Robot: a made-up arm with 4 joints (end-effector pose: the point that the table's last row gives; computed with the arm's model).
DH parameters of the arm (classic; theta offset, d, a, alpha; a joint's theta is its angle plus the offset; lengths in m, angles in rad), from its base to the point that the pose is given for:
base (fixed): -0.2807 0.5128 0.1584 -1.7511
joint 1: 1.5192 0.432 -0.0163 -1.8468
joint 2: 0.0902 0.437 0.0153 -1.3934
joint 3: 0 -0.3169 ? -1.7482
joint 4: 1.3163 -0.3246 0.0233 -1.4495
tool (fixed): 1.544 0.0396 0 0
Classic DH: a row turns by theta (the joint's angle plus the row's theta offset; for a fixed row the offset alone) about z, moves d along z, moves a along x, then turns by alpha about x.
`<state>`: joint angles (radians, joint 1 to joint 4).
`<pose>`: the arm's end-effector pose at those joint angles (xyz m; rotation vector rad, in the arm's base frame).
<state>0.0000 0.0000 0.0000 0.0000</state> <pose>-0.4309 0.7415 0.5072 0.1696 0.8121 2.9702</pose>
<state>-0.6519 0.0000 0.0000 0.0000</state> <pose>-0.3609 0.6294 0.0225 -0.7794 0.9944 2.7524</pose>
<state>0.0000 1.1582 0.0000 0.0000</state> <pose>-0.4310 0.5686 0.1312 0.0919 2.2697 2.0100</pose>
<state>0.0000 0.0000 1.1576 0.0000</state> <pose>-0.3967 0.6270 0.1279 -1.5294 0.9486 2.5171</pose>
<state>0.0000 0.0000 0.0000 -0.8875</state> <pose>-0.4309 0.7439 0.4680 0.1136 1.9832 2.3043</pose>
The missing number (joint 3, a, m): -0.1393
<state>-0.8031 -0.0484 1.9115 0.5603</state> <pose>0.2204 0.3930 -0.2051 2.4470 -0.5495 -0.7593</pose>
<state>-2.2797 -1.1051 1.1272 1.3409</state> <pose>0.6733 0.2690 -0.2212 1.2489 0.2404 0.0417</pose>
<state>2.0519 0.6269 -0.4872 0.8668</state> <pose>0.6755 0.5994 0.9711 2.7733 -0.1828 0.8848</pose>
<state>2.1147 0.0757 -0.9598 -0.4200</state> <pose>0.8372 0.4917 0.7081 -2.4585 0.2926 -0.1981</pose>
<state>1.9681 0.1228 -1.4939 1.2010</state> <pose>0.6799 0.4831 0.5911 2.1188 -0.2284 -0.5683</pose>
